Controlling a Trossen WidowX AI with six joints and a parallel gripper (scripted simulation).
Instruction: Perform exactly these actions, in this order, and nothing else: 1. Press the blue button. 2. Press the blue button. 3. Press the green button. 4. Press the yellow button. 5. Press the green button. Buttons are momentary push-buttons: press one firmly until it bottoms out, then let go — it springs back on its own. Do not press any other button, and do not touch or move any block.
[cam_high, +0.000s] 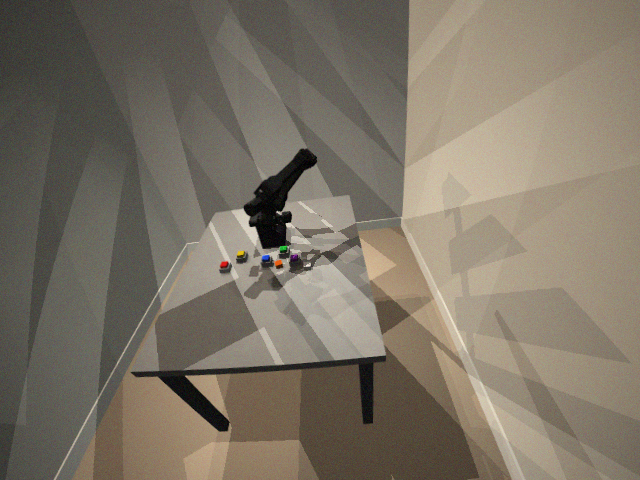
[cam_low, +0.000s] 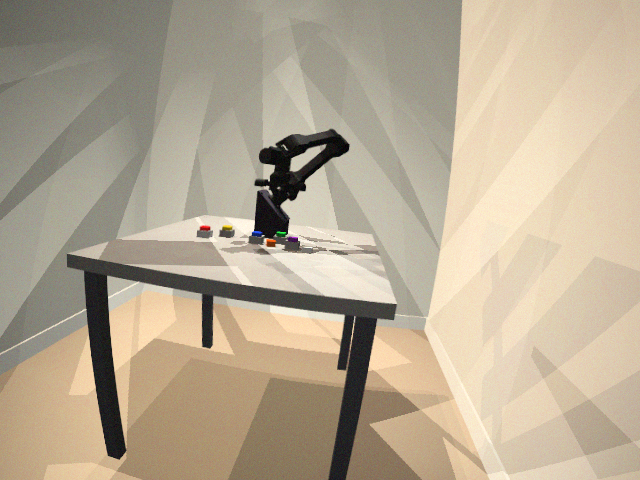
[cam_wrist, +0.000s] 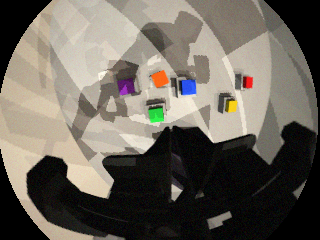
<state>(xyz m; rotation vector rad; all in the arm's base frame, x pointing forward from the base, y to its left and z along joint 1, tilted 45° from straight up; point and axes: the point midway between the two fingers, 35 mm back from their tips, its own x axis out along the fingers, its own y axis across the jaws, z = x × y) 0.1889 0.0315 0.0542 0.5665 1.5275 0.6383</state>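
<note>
Right now my gripper tip is 10 cm above the green button, 2 cm to the right of it and 1 cm past it. The rest, counted from my gripper tip: purple button 10 cm below, 8 cm to the left, 6 cm ahead; then orange block 12 cm below, 7 cm ahead; then blue button 10 cm below, 6 cm to the right, 5 cm ahead.
</note>
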